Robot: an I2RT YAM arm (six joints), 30 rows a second.
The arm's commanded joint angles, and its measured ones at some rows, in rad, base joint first. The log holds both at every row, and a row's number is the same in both.
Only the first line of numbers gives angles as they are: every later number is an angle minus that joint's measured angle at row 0.
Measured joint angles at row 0:
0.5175, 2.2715, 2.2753, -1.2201, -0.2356, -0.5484
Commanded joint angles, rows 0 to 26:
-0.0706, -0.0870, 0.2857, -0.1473, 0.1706, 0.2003
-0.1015, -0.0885, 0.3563, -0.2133, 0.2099, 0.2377
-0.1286, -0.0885, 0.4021, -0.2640, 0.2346, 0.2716
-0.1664, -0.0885, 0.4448, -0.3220, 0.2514, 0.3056
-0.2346, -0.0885, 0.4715, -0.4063, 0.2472, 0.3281
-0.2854, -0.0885, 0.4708, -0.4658, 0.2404, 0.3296
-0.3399, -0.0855, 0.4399, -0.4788, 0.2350, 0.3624
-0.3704, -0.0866, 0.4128, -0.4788, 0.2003, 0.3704
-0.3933, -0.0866, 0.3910, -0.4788, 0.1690, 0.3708
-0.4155, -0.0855, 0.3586, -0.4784, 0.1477, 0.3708
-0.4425, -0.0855, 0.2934, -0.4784, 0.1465, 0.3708
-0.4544, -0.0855, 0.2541, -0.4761, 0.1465, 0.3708
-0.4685, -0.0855, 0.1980, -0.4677, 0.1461, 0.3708
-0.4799, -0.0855, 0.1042, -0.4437, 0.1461, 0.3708
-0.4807, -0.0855, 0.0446, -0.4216, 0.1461, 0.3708
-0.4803, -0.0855, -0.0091, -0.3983, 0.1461, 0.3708
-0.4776, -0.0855, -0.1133, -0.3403, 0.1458, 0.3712
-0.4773, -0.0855, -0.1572, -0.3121, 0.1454, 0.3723
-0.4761, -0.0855, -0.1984, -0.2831, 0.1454, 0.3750
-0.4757, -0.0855, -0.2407, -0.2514, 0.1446, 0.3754
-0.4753, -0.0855, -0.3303, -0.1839, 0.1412, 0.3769
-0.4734, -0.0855, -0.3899, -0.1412, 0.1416, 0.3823
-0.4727, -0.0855, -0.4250, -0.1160, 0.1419, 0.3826
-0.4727, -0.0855, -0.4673, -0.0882, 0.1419, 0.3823
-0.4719, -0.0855, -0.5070, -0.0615, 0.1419, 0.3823
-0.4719, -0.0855, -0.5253, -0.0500, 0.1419, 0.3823
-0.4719, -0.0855, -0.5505, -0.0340, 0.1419, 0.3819
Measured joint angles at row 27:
-0.4765, -0.0820, -0.4868, -0.0626, 0.1549, 0.3697
